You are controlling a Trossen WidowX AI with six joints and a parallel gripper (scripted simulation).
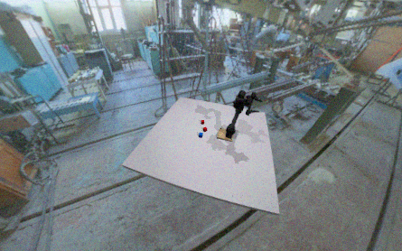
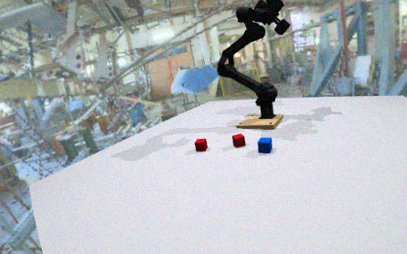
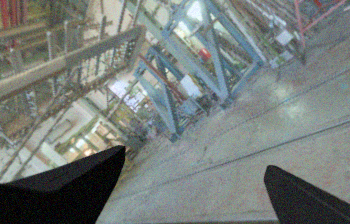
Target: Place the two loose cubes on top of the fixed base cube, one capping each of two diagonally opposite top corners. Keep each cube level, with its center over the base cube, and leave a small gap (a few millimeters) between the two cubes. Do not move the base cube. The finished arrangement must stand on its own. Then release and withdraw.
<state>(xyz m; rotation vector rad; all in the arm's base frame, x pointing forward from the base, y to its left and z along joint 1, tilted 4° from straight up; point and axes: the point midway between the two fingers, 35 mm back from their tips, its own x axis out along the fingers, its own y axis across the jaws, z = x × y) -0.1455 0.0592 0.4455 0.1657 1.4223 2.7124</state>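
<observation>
The blue base cube lies 480 mm ahead of my gripper tip, 440 mm below it and 80 mm to the left of it.
</observation>
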